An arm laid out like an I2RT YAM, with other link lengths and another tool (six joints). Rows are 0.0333 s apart.
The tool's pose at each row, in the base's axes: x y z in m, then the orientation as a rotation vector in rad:
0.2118 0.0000 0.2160 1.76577 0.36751 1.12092
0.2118 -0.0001 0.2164 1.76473 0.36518 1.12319
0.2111 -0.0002 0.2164 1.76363 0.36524 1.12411
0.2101 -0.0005 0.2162 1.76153 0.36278 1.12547
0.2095 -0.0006 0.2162 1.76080 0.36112 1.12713
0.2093 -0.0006 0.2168 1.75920 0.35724 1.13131
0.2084 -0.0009 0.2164 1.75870 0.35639 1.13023
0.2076 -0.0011 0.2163 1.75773 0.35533 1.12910
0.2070 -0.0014 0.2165 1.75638 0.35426 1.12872
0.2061 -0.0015 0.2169 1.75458 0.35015 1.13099
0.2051 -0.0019 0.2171 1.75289 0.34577 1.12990
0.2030 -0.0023 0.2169 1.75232 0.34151 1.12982
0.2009 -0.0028 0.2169 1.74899 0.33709 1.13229
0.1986 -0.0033 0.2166 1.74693 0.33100 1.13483
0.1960 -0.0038 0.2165 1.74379 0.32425 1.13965
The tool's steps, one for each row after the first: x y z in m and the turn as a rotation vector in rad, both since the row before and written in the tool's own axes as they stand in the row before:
0.0001 0.0004 0.0000 -0.00162 0.00081 0.00215
-0.0004 0.0002 -0.0005 -0.00074 0.00095 0.00007
-0.0008 0.0002 -0.0006 -0.00266 0.00047 0.00130
-0.0004 0.0002 -0.0004 -0.00113 0.00060 0.00156
0.0002 0.0006 -0.0002 -0.00251 0.00157 0.00387
-0.0009 0.0000 -0.0005 -0.00096 -0.00091 -0.00035
-0.0006 0.0002 -0.0005 -0.00145 -0.00089 -0.00045
-0.0004 0.0005 -0.0003 -0.00165 -0.00029 -0.00016
-0.0003 0.0006 -0.0007 -0.00305 0.00029 0.00284
-0.0007 0.0006 -0.0006 -0.00357 -0.00204 0.00110
-0.0015 0.0006 -0.0015 -0.00245 -0.00167 0.00205
-0.0014 0.0008 -0.0014 -0.00439 0.00075 0.00256
-0.0017 0.0006 -0.0015 -0.00412 -0.00030 0.00400
-0.0017 0.0008 -0.0018 -0.00494 0.00123 0.00528

